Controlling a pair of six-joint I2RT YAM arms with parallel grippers.
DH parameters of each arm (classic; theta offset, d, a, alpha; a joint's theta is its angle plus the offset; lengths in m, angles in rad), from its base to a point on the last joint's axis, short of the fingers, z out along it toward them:
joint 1: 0 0.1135 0.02 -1.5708
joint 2: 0 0 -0.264 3.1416
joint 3: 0.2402 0 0.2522 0
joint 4: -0.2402 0 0.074 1.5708
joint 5: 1.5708 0 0 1.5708
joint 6: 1.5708 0.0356 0 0
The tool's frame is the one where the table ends.
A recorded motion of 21 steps. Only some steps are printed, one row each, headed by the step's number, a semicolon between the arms.
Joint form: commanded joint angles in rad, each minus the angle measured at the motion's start. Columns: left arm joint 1, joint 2, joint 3, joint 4, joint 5, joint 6; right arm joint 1, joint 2, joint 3, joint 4, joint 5, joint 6.
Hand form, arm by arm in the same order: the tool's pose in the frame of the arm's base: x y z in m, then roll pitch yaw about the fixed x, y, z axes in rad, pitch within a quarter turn. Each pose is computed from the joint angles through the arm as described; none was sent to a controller.
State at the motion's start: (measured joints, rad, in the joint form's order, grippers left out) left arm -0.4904 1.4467 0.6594 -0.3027 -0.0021 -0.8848; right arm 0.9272 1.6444 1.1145 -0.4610 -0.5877 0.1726
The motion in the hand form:
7: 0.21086 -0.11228 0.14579 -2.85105 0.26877 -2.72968; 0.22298 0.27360 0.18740 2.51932 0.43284 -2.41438
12: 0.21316 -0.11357 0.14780 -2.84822 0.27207 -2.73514; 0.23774 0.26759 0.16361 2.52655 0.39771 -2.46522
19: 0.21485 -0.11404 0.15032 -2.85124 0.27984 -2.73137; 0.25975 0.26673 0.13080 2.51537 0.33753 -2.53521
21: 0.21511 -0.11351 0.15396 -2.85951 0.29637 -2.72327; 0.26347 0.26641 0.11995 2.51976 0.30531 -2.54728
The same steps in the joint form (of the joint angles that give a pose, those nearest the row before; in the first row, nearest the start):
7: -0.0023 -0.0309 -0.0129 -0.1063 -0.0209 0.0243; -0.0951 0.1130 0.0198 0.0101 0.0125 -0.0591
12: -0.0023 -0.0261 -0.0006 -0.1095 -0.0193 0.0304; -0.1362 0.1753 0.0008 0.0621 0.0208 -0.0473
19: -0.0020 -0.0257 0.0107 -0.1178 -0.0283 0.0295; -0.1805 0.2959 0.0240 0.1188 0.0139 -0.0148
21: -0.0026 -0.0353 0.0185 -0.1314 -0.0491 0.0263; -0.1877 0.3325 0.0325 0.1183 0.0160 -0.0078

